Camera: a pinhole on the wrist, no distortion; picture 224 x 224 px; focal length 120.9 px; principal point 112.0 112.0 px. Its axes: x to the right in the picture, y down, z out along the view. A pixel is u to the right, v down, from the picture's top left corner.
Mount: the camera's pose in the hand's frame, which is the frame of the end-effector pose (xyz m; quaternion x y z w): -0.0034 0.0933 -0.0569 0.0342 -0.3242 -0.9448 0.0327
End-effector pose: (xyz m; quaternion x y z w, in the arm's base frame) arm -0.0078 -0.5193 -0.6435 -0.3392 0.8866 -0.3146 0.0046
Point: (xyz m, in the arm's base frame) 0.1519 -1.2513 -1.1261
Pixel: outside the picture
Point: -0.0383 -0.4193 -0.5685
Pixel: behind the camera
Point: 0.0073 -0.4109 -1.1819
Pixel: 145 124
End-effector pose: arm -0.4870 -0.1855 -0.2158 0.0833 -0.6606 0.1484 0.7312
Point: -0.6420 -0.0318 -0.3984
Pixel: 212 102
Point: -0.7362 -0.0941 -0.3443
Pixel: 167 150
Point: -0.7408 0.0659 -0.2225
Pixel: 100 94
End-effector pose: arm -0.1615 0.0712 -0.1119 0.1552 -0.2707 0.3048 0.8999
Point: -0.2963 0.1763 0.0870
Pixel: 61 147
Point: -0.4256 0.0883 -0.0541
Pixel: 173 136
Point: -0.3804 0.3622 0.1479
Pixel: 50 80
